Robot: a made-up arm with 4 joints.
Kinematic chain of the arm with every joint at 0, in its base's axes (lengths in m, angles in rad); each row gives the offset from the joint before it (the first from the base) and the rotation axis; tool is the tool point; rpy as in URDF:
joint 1: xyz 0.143 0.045 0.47 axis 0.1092 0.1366 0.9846
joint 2: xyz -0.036 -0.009 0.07 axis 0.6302 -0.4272 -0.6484
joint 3: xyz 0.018 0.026 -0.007 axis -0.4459 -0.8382 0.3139
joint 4: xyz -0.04 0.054 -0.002 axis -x
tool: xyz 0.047 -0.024 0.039 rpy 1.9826 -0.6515 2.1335
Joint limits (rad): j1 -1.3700..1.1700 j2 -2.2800..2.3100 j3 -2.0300..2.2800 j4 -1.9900..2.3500
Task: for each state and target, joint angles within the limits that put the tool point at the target. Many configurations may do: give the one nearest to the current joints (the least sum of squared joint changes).
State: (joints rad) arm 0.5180 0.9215 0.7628 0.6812
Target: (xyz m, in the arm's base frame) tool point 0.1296 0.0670 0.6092
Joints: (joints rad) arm 0.5325 1.3271 0.9816 0.4708
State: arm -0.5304 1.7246 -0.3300 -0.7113
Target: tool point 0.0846 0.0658 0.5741
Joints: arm -1.0158 1.7992 -0.1639 -0.4454
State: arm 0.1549 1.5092 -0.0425 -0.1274
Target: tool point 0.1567 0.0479 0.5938
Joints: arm 0.3757 0.6114 -0.4550 0.0473
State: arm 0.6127 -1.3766 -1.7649 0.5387
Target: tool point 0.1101 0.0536 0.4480
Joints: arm 0.5337 -1.4651 -1.9040 0.7572
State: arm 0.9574 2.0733 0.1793 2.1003
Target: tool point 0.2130 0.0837 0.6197
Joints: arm 1.1688 1.8424 0.9641 2.3500
